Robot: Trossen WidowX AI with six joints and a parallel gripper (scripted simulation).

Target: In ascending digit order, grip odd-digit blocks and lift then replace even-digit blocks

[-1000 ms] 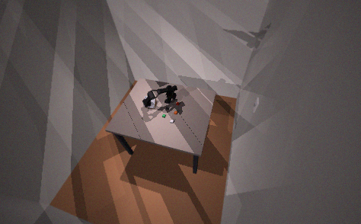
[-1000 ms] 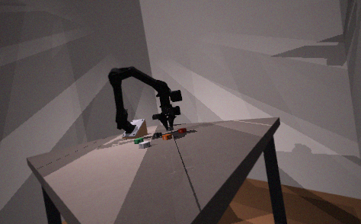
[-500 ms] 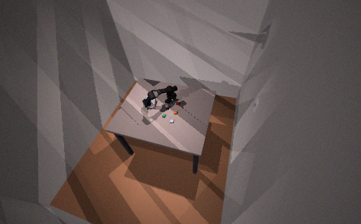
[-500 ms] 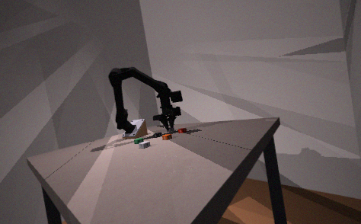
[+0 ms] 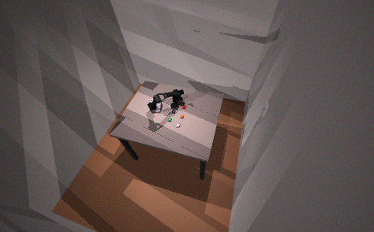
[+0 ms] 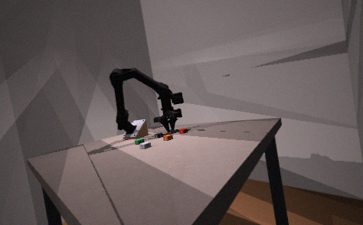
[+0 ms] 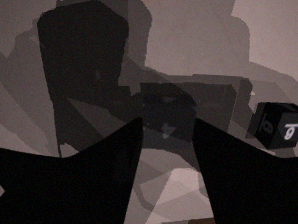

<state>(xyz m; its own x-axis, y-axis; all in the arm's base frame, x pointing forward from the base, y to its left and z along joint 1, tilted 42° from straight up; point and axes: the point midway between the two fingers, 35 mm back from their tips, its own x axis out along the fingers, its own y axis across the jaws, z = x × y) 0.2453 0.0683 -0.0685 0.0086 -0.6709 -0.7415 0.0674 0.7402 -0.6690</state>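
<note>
Now: gripper tip right at the grey block. From my gripper tip the other things lie so: orange block (14 cm to the right, 11 cm ahead); red block (10 cm ahead); black block (10 cm to the right, 1 cm behind).
</note>
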